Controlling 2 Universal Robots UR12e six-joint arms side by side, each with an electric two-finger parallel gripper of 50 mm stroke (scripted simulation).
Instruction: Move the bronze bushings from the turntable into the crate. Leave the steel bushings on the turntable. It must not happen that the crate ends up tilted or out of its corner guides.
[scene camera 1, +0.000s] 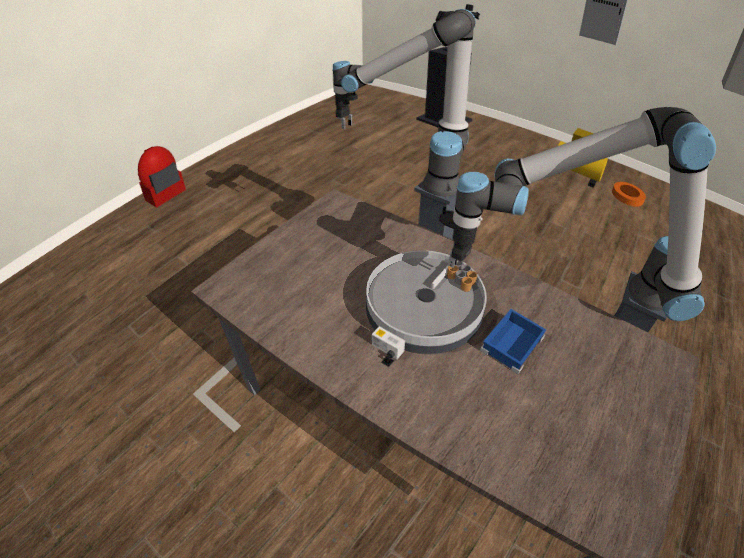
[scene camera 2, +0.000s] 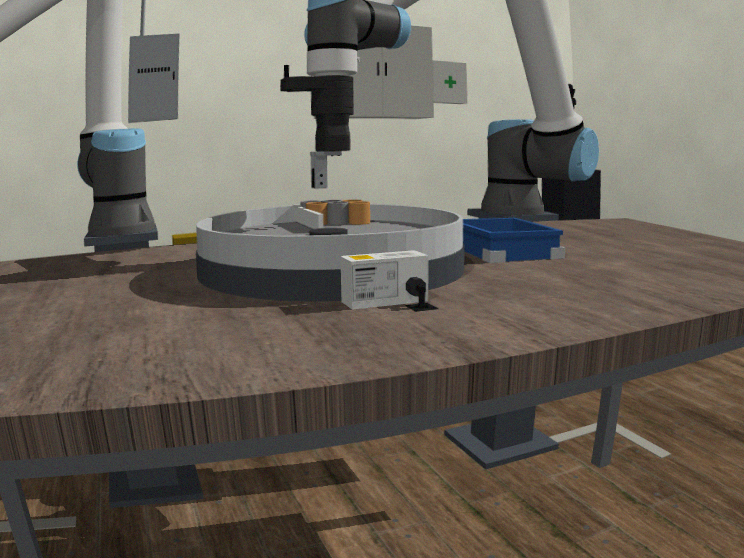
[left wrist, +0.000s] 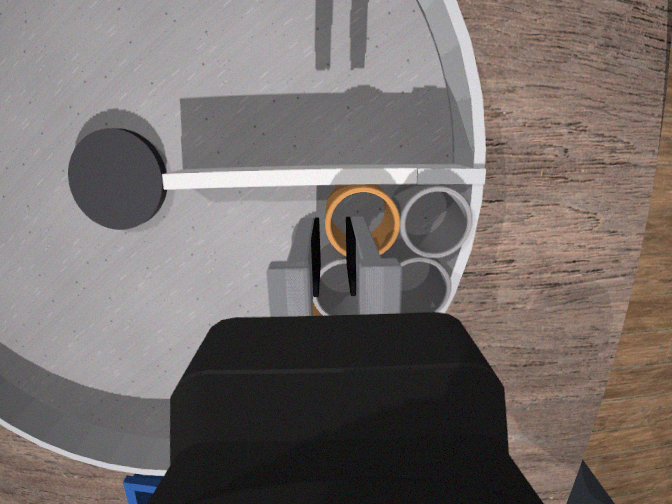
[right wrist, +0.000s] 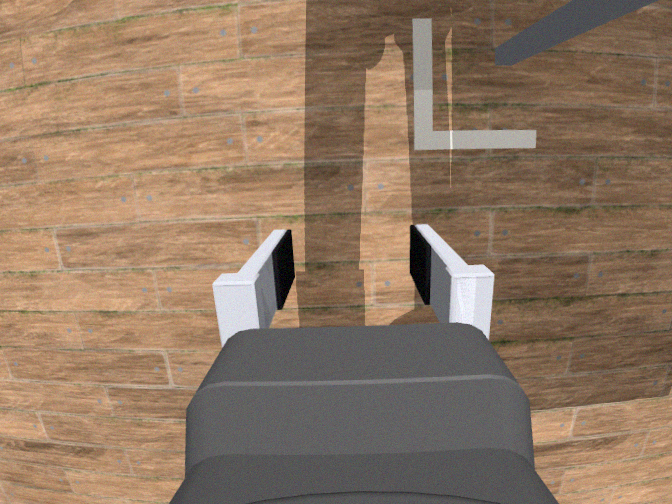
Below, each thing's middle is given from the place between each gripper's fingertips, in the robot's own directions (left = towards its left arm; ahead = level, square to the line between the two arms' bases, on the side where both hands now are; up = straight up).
Labels:
I see the turntable (scene camera 1: 401, 294) 130 mm ahead of my left hand (scene camera 2: 319, 188), 10 mm to the right of it and 80 mm below it. The rest, counted from my left hand: blue crate (scene camera 2: 522, 242) (70 mm ahead, 320 mm to the left, 110 mm below).
The turntable lies 63 cm ahead of my right hand, 103 cm to the left of it and 13 cm below it. The rest, counted from my right hand: blue crate 57 cm ahead, 137 cm to the left, 15 cm below.

